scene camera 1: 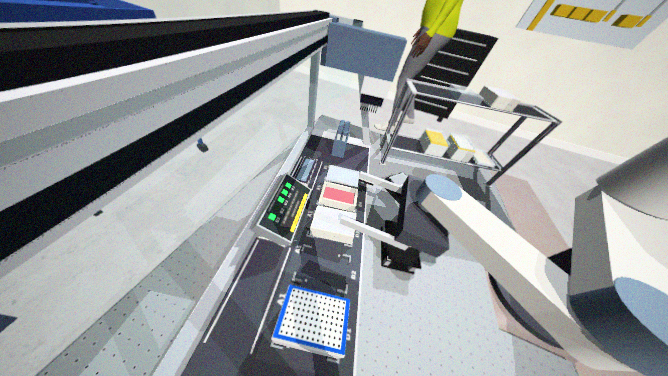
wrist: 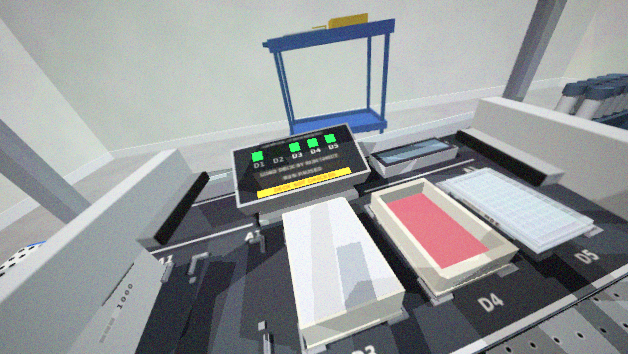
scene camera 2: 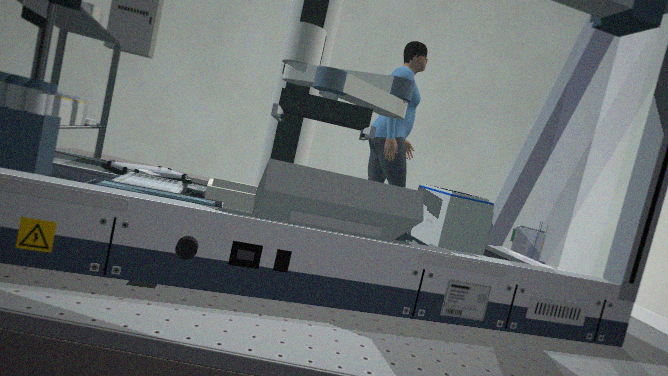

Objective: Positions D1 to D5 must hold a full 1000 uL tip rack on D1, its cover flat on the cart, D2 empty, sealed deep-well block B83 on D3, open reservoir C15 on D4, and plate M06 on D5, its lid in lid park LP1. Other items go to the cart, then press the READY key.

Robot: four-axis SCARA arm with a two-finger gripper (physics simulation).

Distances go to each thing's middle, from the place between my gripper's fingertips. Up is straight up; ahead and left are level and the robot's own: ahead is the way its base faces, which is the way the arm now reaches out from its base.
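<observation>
Pale well plate [wrist: 539,222]: 230 mm to the right of my hand, 160 mm below it, 70 mm ahead of it. Reservoir with red contents [scene camera 1: 342,197]: 150 mm below my hand, 110 mm to the right of it, 50 mm ahead of it.
</observation>
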